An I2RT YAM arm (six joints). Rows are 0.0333 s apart.
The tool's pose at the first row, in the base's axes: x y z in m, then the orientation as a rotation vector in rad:
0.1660 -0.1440 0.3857 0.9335 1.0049 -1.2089
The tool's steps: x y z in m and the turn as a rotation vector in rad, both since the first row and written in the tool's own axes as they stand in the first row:
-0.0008 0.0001 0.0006 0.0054 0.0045 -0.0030
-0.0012 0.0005 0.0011 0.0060 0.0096 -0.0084
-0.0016 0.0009 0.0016 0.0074 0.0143 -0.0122
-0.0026 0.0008 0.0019 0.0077 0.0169 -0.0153
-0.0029 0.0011 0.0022 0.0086 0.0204 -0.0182
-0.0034 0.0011 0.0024 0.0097 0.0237 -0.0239
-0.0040 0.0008 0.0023 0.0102 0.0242 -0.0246
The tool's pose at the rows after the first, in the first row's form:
0.1661 -0.1443 0.3866 0.9396 1.0074 -1.2130
0.1665 -0.1446 0.3872 0.9414 1.0142 -1.2161
0.1669 -0.1449 0.3877 0.9442 1.0194 -1.2184
0.1668 -0.1450 0.3888 0.9450 1.0231 -1.2202
0.1671 -0.1451 0.3892 0.9469 1.0271 -1.2219
0.1671 -0.1452 0.3897 0.9477 1.0324 -1.2261
0.1668 -0.1449 0.3902 0.9482 1.0330 -1.2268

